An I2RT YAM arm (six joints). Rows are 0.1 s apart.
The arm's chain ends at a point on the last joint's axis. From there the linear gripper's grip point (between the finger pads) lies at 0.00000 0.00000 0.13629 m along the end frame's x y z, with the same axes.
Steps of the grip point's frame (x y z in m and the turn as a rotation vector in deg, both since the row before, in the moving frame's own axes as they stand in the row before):
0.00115, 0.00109, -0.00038, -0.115, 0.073, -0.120
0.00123, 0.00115, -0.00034, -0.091, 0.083, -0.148
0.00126, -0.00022, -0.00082, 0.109, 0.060, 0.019
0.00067, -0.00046, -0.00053, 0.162, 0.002, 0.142
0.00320, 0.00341, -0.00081, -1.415, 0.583, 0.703
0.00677, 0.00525, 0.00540, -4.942, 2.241, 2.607
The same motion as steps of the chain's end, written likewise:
0.00098, 0.00082, -0.00038, -0.115, 0.073, -0.120
0.00103, 0.00093, -0.00034, -0.091, 0.083, -0.148
0.00112, 0.00004, -0.00082, 0.109, 0.060, 0.019
0.00066, -0.00007, -0.00053, 0.162, 0.002, 0.142
0.00183, 0.00004, -0.00076, -1.415, 0.583, 0.703
0.00172, -0.00661, 0.00601, -4.942, 2.241, 2.607

